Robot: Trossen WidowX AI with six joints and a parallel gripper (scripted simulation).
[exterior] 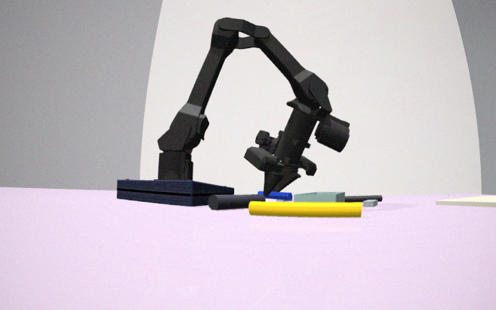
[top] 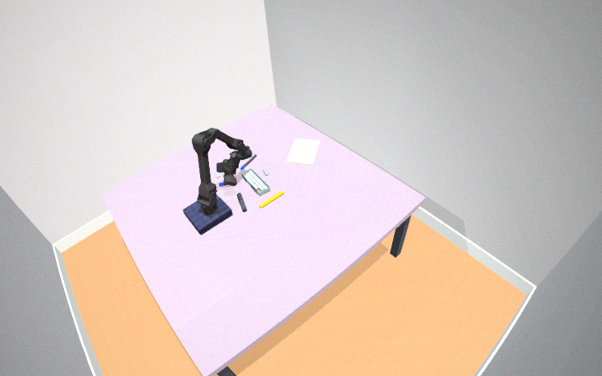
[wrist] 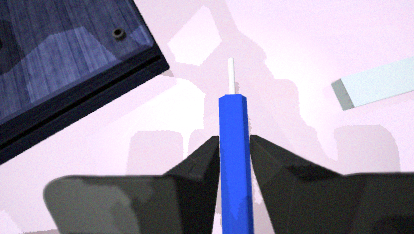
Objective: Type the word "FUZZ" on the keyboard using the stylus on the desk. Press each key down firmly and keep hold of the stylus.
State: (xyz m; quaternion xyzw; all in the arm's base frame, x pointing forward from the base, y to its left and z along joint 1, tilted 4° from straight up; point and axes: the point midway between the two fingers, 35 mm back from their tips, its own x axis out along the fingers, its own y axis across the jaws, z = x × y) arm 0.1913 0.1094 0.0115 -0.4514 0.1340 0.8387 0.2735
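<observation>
My gripper tip is now 1 cm to the right of the blue stylus and 1 cm past it. The rest, counted from my gripper tip: blue pen: 18 cm ahead, 3 cm to the left, 1 cm below; then dark cylinder: 17 cm to the right, 3 cm behind, 1 cm below; then thin grey tip: 4 cm behind, 3 cm to the left.
</observation>
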